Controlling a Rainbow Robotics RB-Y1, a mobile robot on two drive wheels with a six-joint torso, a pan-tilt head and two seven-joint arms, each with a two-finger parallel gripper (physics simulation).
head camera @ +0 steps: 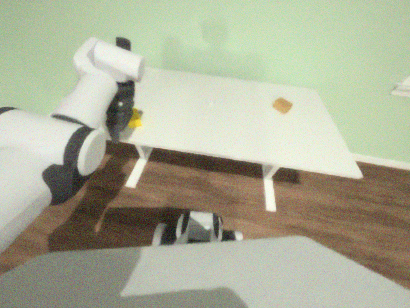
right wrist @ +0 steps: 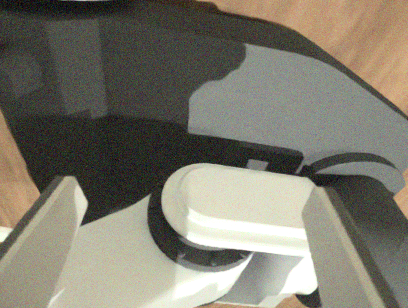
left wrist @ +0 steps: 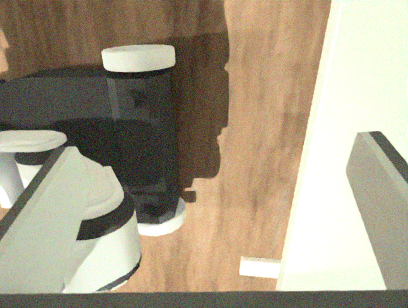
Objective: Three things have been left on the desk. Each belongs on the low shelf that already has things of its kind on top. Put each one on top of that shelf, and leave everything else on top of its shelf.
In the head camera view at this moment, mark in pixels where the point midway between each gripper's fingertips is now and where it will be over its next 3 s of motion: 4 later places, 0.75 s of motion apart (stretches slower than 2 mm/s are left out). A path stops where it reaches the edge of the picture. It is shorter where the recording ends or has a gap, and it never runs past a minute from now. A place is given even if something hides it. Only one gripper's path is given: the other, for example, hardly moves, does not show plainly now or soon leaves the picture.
The left gripper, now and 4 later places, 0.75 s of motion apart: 121,132; 129,118; 131,115; 136,126; 139,133
